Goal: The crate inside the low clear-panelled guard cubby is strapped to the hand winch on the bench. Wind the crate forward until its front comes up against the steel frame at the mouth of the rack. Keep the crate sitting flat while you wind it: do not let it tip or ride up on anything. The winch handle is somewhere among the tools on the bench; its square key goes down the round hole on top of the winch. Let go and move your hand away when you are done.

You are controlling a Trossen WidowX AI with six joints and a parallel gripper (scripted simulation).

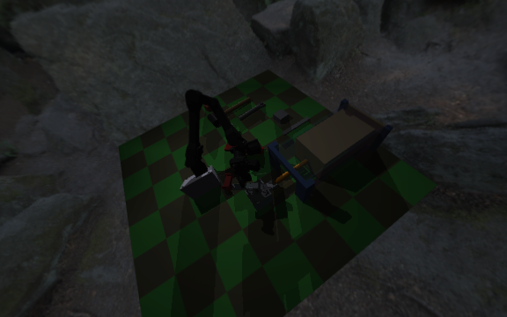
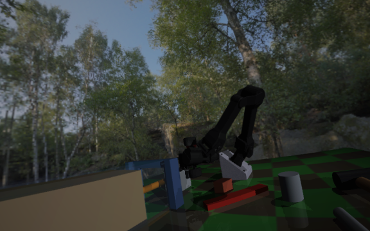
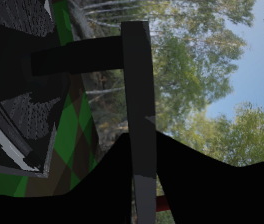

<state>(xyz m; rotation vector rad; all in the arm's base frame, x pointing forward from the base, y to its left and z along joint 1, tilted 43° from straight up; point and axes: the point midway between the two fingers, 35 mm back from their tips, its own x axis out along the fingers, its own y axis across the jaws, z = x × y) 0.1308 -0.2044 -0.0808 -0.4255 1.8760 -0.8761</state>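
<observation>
Right now my gripper tip is 4 cm past the red grip, 4 cm to the right of it and 4 cm below it. The rest, counted from my gripper tip: winch (3 cm ahead, 3 cm to the right, 11 cm below); blue steel frame (20 cm ahead, 3 cm to the right, 4 cm below); winch handle (1 cm behind, 2 cm to the left, 1 cm above).
</observation>
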